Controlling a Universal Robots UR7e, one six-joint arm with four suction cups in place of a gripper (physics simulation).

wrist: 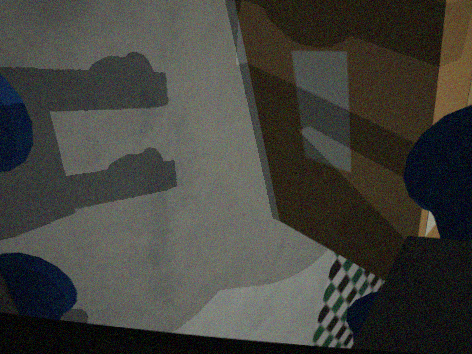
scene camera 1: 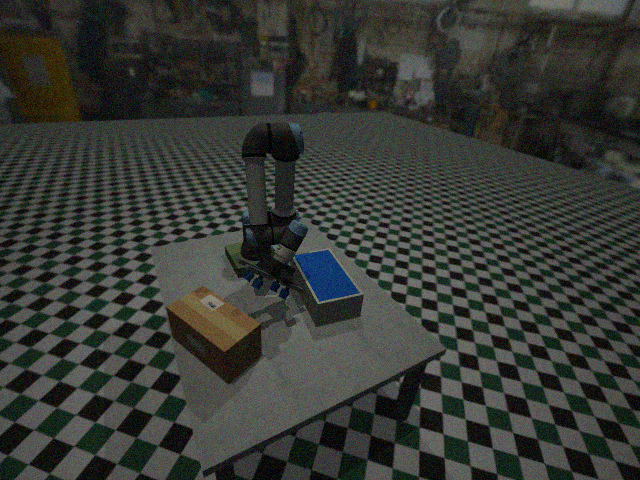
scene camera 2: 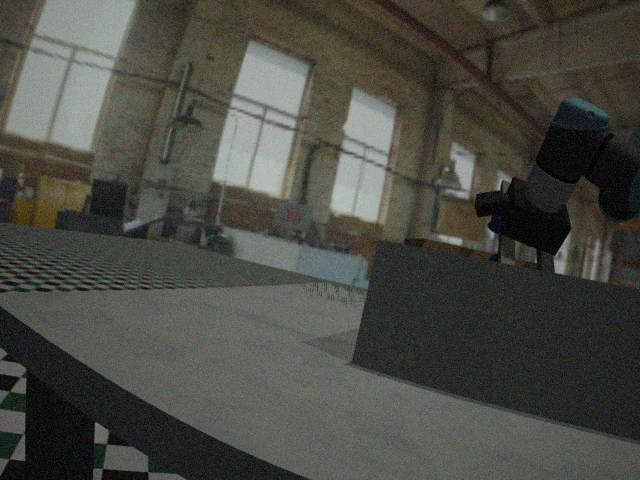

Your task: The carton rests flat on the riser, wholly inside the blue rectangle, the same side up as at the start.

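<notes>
The brown carton lies on the table at the front left in scene camera 1, with a tape strip and a white label on top. A strip of its top shows behind the riser in scene camera 2. The grey riser stands to the right, with the white-edged blue rectangle on its top; no carton is on it. My four-cup suction gripper is open and holds nothing. It hangs above the table between carton and riser, beyond the carton and apart from it. The riser partly hides it in scene camera 2.
A low green block lies near the arm's base, partly behind the wrist. The riser stands close to the gripper's right. The grey table ends a little beyond the carton's outer left side. The checkered floor surrounds it.
</notes>
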